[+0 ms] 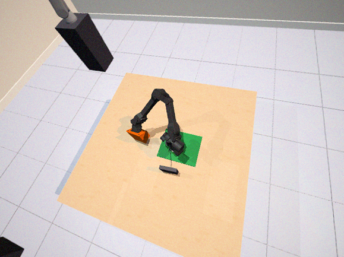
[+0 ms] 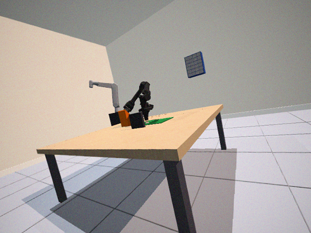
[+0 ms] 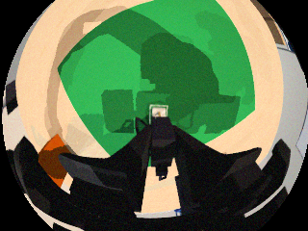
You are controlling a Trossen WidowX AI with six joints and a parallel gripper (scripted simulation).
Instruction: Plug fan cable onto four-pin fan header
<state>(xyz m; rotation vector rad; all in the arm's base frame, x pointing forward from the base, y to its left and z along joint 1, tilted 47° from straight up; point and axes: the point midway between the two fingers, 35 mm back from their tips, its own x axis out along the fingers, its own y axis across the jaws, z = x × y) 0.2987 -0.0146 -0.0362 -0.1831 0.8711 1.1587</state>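
My gripper tip is 40 mm above the four-pin fan header and 10 mm to the left of it. Also, from my gripper tip: green board 50 mm below, 40 mm ahead, 30 mm to the left; black fan 160 mm to the right, 20 mm ahead, 20 mm above; black fan plug 10 mm to the right, 10 mm above.
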